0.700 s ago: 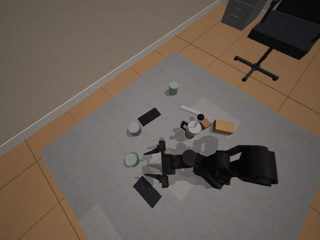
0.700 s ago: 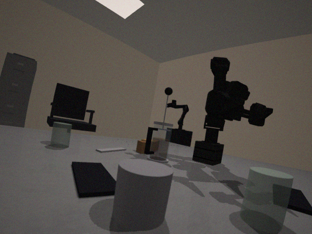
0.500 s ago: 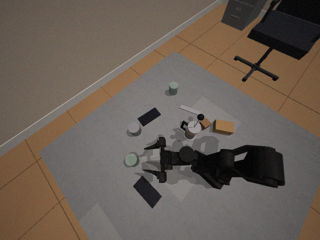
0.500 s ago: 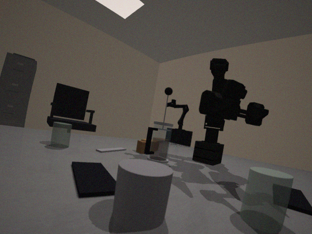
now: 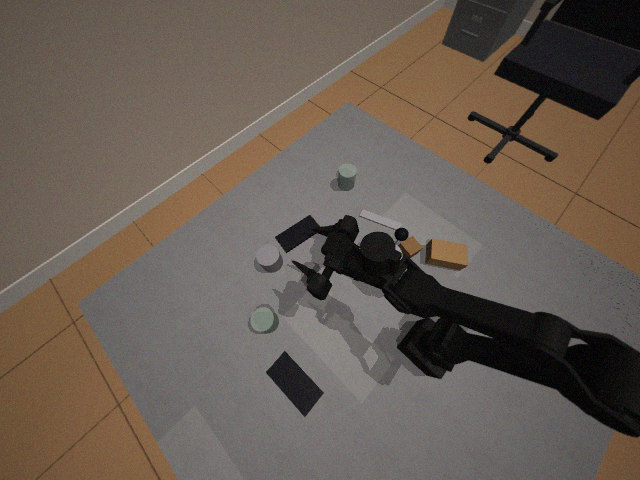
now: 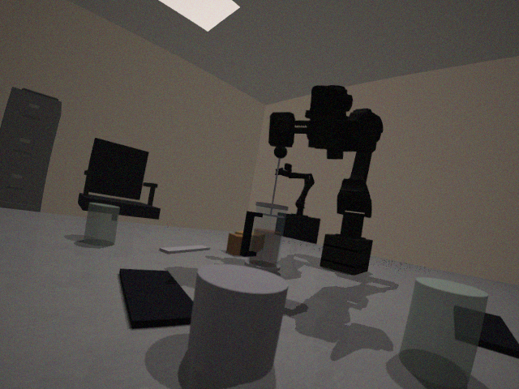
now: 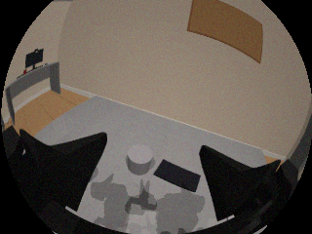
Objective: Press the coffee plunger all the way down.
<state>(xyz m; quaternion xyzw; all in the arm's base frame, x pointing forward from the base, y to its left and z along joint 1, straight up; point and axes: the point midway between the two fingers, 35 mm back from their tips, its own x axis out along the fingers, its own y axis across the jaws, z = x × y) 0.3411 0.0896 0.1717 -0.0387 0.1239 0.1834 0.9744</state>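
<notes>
Right now the coffee press is 180 mm to the right of my gripper tip, 120 mm below it and 120 mm behind it. Round my gripper tip: white strip: 320 mm to the right, 250 mm below, 10 mm behind.
</notes>
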